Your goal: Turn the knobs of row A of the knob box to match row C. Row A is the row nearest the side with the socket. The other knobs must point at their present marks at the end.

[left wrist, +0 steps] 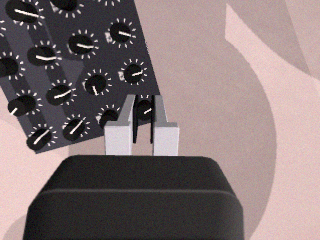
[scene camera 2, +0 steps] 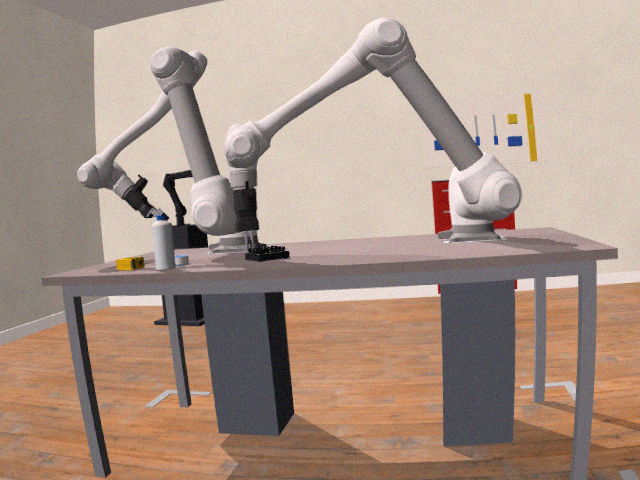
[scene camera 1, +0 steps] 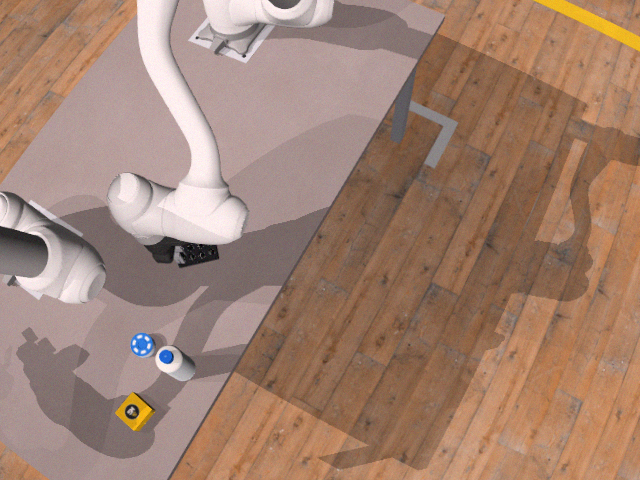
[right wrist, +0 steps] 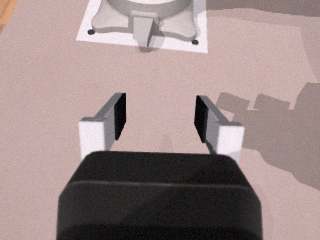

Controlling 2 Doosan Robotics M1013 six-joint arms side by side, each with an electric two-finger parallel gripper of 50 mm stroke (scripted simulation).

I see my left gripper, my right gripper and a white bottle.
My left gripper shows as well in the left wrist view.
